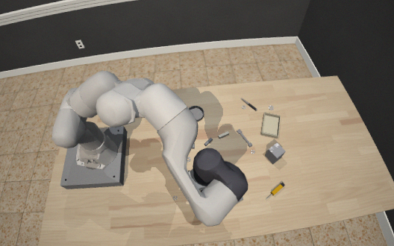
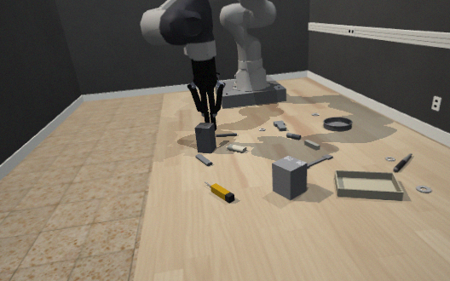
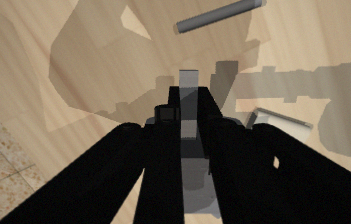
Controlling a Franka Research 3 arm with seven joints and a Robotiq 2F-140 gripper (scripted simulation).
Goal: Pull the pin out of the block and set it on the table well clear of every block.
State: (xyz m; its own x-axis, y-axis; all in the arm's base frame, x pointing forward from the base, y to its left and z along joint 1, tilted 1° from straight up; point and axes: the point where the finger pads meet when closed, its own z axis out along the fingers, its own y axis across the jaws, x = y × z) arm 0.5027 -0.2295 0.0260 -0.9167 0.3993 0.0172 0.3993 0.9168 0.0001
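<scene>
The dark grey block lies 4 cm ahead of my hand, 2 cm to the right of it and 3 cm below it. The rest, counted from my hand: lighter grey block (35 cm ahead, 18 cm to the left, 4 cm below); pale cylinder (8 cm ahead, 8 cm to the left, 8 cm below); round dish (3 cm behind, 47 cm to the left, 7 cm below).
</scene>
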